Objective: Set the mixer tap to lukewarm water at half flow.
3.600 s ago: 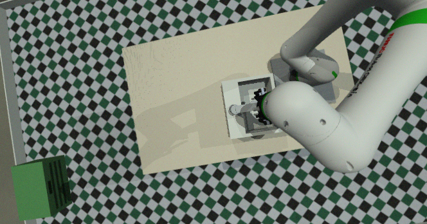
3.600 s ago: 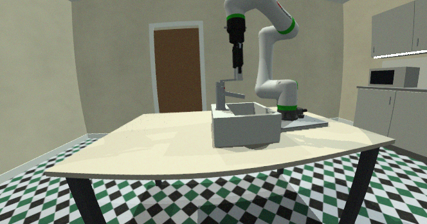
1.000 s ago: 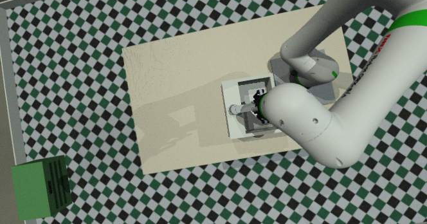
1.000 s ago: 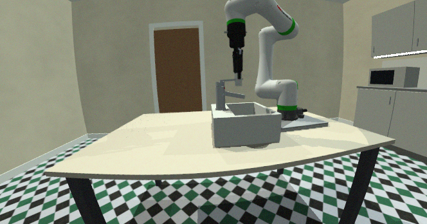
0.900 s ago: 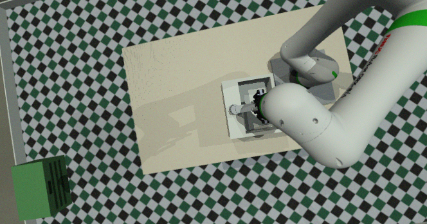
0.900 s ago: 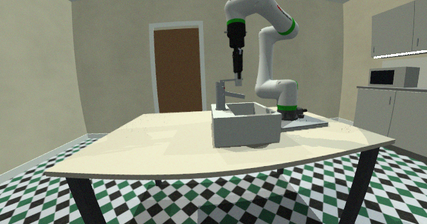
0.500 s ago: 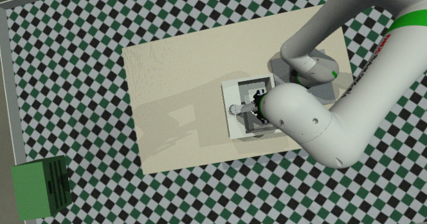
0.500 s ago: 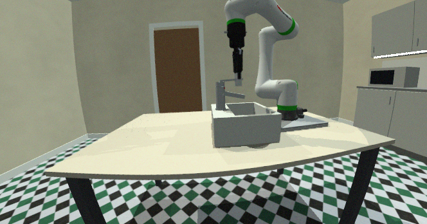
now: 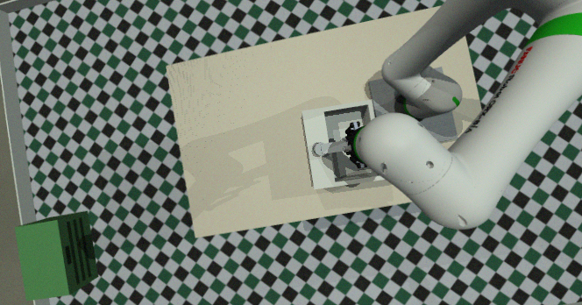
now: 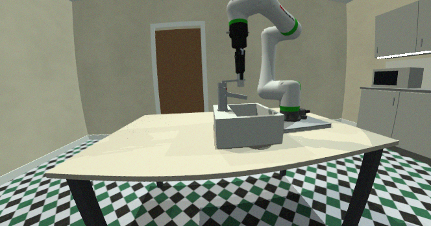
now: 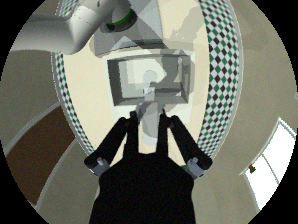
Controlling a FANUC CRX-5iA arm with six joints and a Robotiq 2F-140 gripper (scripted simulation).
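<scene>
Now: hand 4 cm short of the lever. Round my hand: grey mixer tap 6 cm ahead, 5 cm below, 1 cm to the right; sink basin 24 cm below, 2 cm behind.
</scene>
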